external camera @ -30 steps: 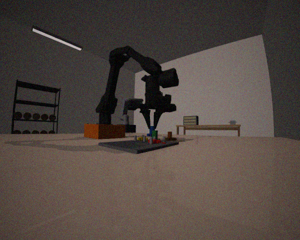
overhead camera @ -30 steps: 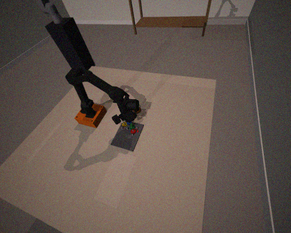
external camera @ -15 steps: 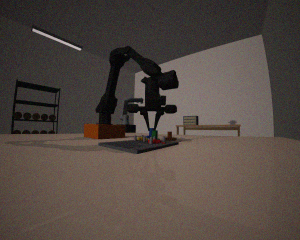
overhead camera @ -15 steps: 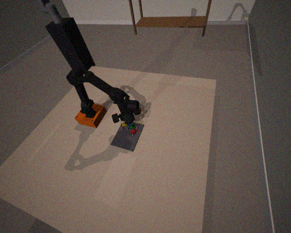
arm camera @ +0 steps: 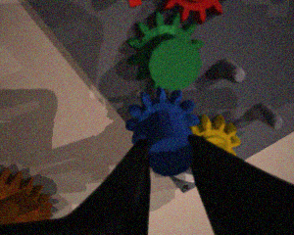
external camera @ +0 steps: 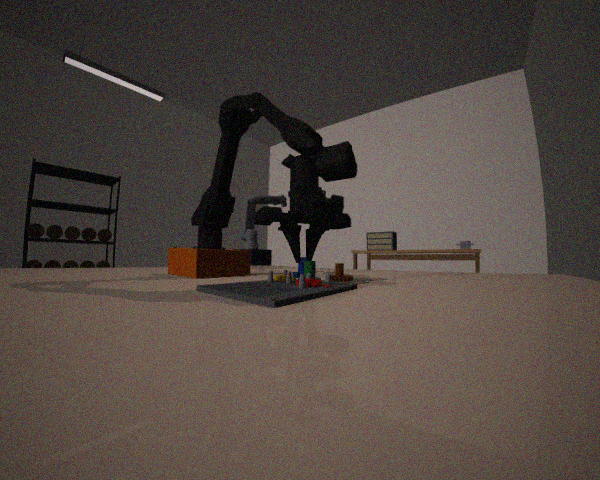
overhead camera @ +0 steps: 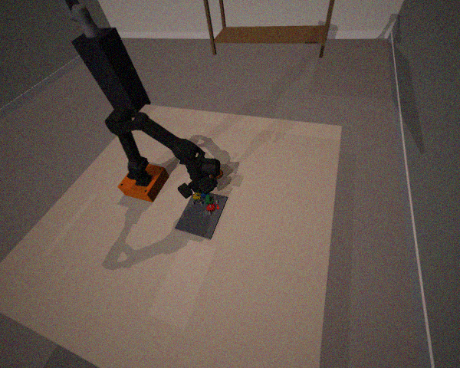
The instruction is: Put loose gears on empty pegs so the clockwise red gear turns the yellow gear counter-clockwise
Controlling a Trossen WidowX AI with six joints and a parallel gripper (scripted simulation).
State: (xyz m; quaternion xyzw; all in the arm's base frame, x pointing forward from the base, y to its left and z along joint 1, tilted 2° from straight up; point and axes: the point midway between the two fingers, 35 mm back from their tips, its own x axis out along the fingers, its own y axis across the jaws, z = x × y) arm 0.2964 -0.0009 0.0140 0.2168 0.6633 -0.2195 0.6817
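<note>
The blue gear is 1 cm below my gripper tip. Round my gripper tip: yellow gear (4 cm behind, 1 cm to the right, 3 cm below); then green gear (3 cm ahead, 3 cm to the right, 2 cm below); then red gear (5 cm ahead, 6 cm to the right, 3 cm below).
</note>
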